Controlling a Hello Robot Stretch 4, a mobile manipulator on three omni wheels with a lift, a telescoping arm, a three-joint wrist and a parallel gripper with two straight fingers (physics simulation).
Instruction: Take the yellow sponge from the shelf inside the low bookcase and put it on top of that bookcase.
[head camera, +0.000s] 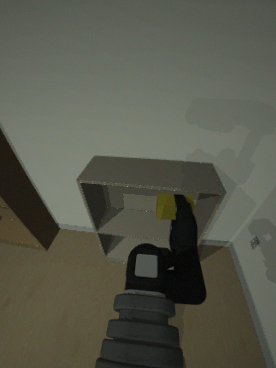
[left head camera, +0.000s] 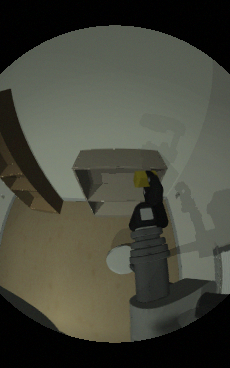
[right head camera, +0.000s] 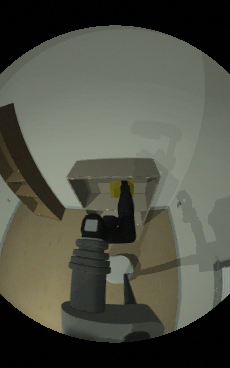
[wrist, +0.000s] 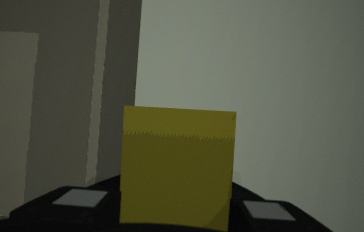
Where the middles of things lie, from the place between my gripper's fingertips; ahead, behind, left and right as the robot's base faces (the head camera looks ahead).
Right now my hand is 20 mm past the yellow sponge (wrist: 175, 162) and 10 mm to the right of it.
